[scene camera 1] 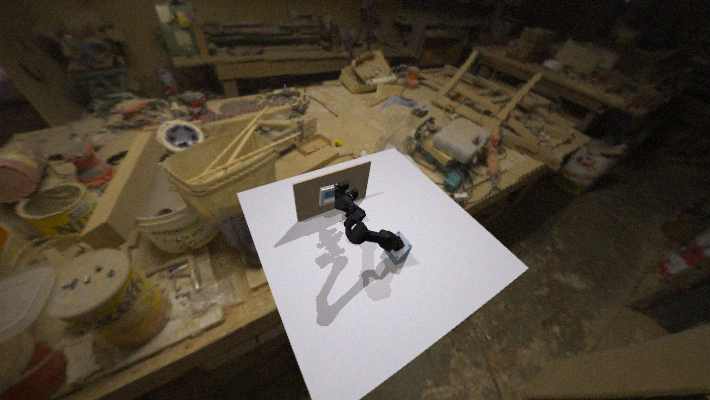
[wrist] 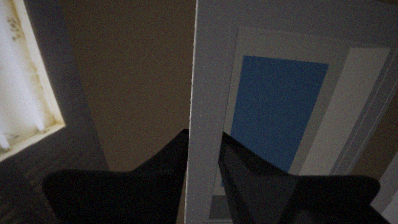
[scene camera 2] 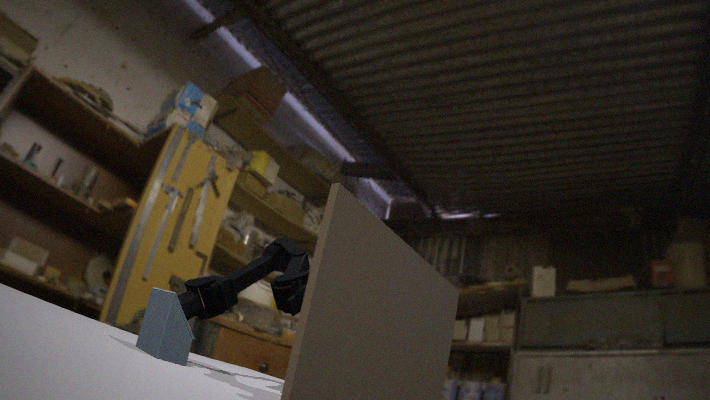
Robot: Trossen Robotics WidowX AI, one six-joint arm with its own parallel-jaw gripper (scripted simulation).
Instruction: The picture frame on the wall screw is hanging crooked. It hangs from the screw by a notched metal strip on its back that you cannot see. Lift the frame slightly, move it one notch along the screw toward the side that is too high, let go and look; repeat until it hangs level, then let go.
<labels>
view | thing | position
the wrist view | my gripper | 202, 135
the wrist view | picture frame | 305, 92
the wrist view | board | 136, 70
</labels>
